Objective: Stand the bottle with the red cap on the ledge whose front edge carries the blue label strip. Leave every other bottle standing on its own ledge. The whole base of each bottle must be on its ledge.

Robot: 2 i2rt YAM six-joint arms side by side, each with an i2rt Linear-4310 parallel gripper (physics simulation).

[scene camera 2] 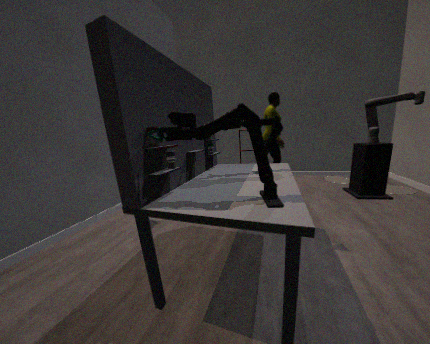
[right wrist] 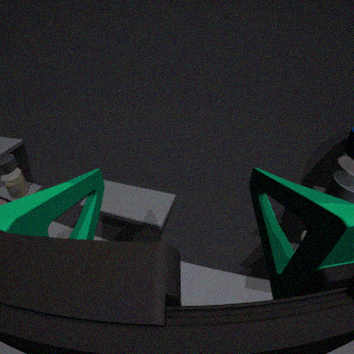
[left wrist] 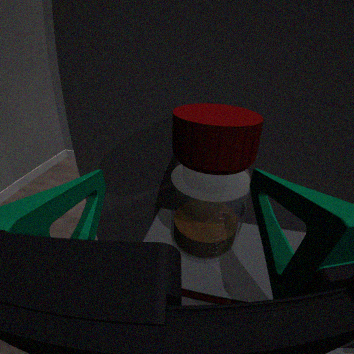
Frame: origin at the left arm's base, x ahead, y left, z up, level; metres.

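Where they show: left gripper, between the fingertips: [scene camera 2: 152, 134] [left wrist: 177, 177]; right gripper, between the fingertips: [right wrist: 176, 176]; left arm's base, origin of its link: [scene camera 2: 270, 198].
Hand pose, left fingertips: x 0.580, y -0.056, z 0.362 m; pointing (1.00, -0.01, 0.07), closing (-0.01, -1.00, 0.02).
Observation:
Each offset is from my left fingertips to the top centre of the thing. "*": to the spot under its first point. Level surfaces: height alone.
The bottle with the red cap @(0.038 m up, 0.012 m ahead, 0.024 m right) [left wrist: 218, 142] stands upright on a ledge with a red front strip [left wrist: 212, 297]. My left gripper [scene camera 2: 156, 134] [left wrist: 177, 177] is open, with the bottle between or just beyond its fingers, nearer the finger at the picture's right. In scene camera 2 the gripper hides that bottle. My right gripper [right wrist: 176, 176] is open and empty in front of the dark wall panel. In the right wrist view a bottle @(0.102 m down, 0.035 m back, 0.122 m right) [right wrist: 16, 182] stands at the far left, and part of a bottle with a blue cap @(* 0.027 m up, 0.208 m back, 0.752 m right) [right wrist: 352, 142] shows at the right edge. No blue label strip can be made out.
A grey ledge @(0.137 m down, 0.123 m back, 0.454 m right) [right wrist: 137, 202] sticks out below the right gripper's fingers. In scene camera 2, another bottle [scene camera 2: 171, 160] stands under the upper ledge, above a lower ledge @(0.207 m down, 0.013 m back, 0.069 m right) [scene camera 2: 164, 171]. The tall dark panel [scene camera 2: 150, 85] rises behind the ledges along the table @(0.362 m down) [scene camera 2: 200, 190].

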